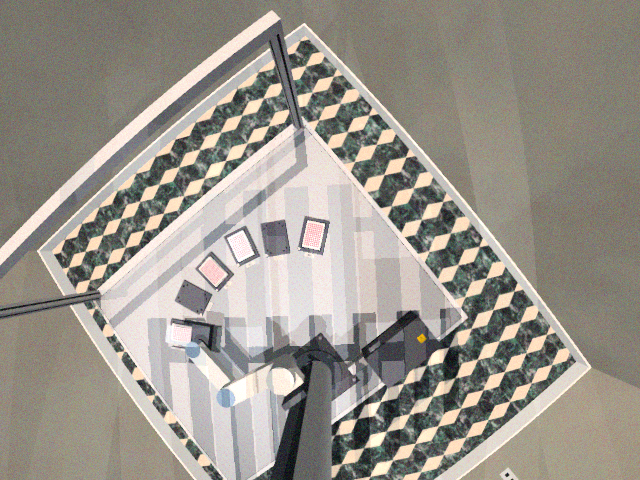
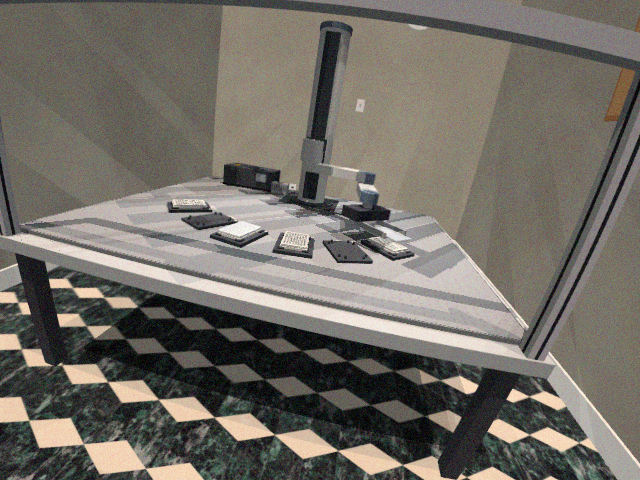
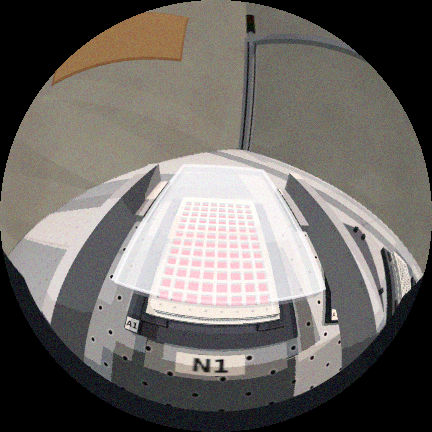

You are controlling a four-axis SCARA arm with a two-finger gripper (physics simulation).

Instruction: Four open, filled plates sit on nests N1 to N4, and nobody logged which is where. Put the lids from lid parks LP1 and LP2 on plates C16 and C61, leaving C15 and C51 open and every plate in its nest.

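Observation:
My gripper is shut on a clear lid, gripped by its two side edges. The lid is level, a little above the open plate on nest N1; pink wells show through it. Two more open plates with pink wells, the middle-left plate and the far-right plate, sit in nests. A whiter plate between them looks covered by a lid. Plate codes are not readable.
Two dark holders without lids, one beside N1 and one farther along, stand in the arc. A dark box stands near the arm's column. A frame post rises at the table corner.

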